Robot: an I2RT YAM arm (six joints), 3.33 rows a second.
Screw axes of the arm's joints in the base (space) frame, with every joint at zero. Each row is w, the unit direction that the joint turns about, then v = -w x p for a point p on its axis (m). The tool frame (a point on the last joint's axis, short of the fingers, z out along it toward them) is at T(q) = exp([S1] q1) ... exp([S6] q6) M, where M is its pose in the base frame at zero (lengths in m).
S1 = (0, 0, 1, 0, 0, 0)
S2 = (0, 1, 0, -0.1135, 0, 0.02)
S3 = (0, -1, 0, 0.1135, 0, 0.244)
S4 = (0, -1, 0, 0.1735, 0, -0.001)
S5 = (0, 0, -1, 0, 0.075, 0)
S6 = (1, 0, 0, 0, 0.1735, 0)
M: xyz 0.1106 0 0.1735 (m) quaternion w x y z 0.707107 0 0.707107 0
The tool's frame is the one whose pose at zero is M.
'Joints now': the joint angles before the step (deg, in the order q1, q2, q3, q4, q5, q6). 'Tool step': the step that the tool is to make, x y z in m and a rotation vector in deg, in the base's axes. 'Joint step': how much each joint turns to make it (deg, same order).
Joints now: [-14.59 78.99 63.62 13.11 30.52 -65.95]
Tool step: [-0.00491 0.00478 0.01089 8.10 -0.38 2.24]
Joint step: [0.35 -1.20 4.02 -11.21 -2.61 8.86]
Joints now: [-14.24 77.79 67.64 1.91 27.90 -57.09]
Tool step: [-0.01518 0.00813 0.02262 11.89 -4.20 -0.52]
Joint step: [0.66 -2.40 5.59 -13.26 -1.22 14.13]
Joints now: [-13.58 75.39 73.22 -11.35 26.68 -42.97]
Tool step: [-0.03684 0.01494 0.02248 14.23 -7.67 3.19]
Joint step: [0.46 -6.78 1.79 -10.65 -6.62 15.71]
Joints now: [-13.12 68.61 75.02 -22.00 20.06 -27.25]
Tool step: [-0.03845 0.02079 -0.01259 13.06 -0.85 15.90]
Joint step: [-0.02 -8.98 -5.91 -6.66 -19.08 7.66]
